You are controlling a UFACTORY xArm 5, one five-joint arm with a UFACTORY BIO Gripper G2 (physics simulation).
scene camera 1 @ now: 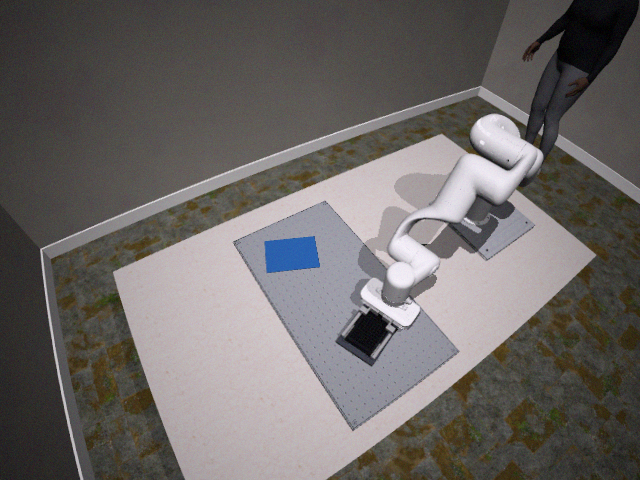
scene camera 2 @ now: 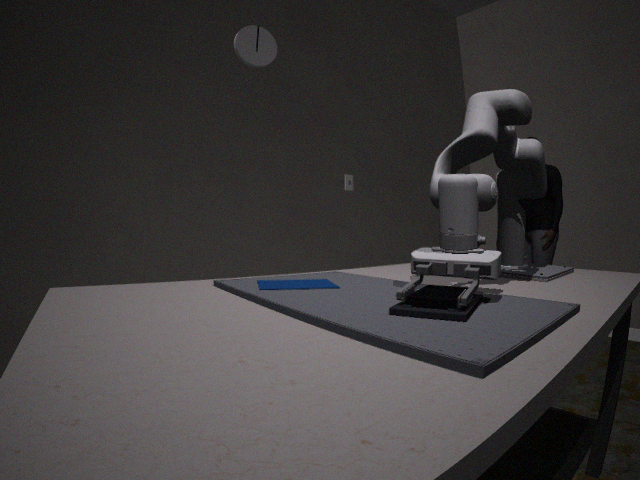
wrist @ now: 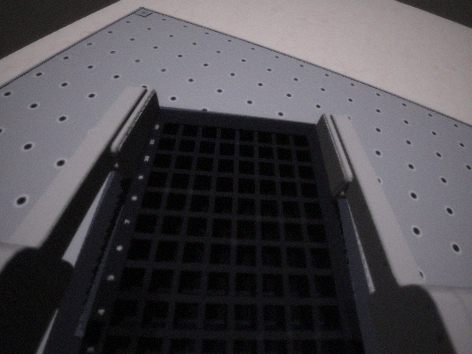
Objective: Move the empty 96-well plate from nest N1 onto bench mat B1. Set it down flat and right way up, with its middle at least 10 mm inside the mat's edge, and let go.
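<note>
The black 96-well plate is right way up and looks level, at the dark nest N1. Whether it is seated or slightly raised is hard to tell. My gripper points down and is shut on the plate, one finger pad against each long side. The near end of the plate is cut off in the wrist view. The blue bench mat B1 lies flat, with nothing on it; it does not show in the wrist view.
The grey perforated board bears the nest and the mat, and lies on the pale table. The arm's base plate is at the table's far right. A person stands behind the arm.
</note>
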